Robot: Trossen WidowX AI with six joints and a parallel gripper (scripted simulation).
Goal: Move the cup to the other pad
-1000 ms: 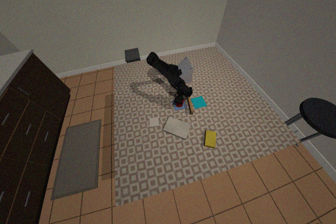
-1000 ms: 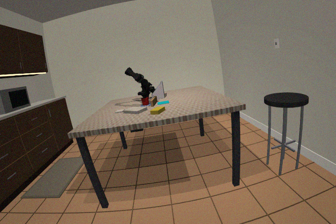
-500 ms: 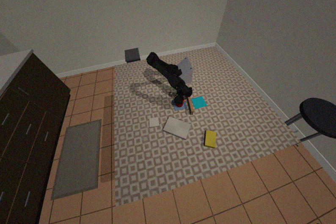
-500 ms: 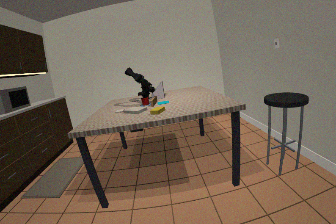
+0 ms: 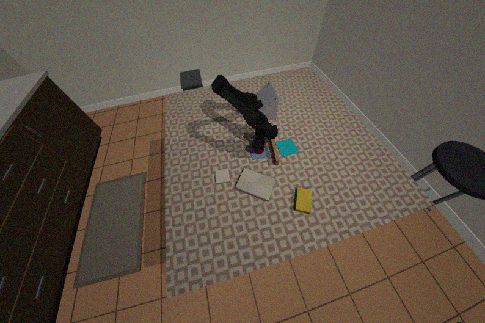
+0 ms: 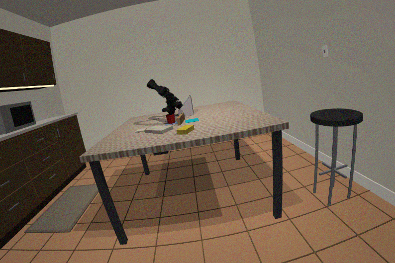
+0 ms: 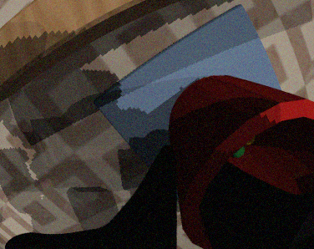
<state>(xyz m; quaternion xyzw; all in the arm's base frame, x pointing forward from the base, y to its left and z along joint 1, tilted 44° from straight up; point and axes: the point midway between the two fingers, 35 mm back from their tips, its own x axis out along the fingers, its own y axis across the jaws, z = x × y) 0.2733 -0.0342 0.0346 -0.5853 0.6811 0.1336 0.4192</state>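
The dark blue pad lies 5 cm below my gripper tip, 2 cm ahead of it and 1 cm to the right of it. Also, from my gripper tip: cyan pad: 16 cm to the left, 5 cm below, 4 cm ahead; cup: 3 cm ahead, 2 cm to the right; wooden board: 7 cm to the left, 3 cm ahead, 2 cm below.
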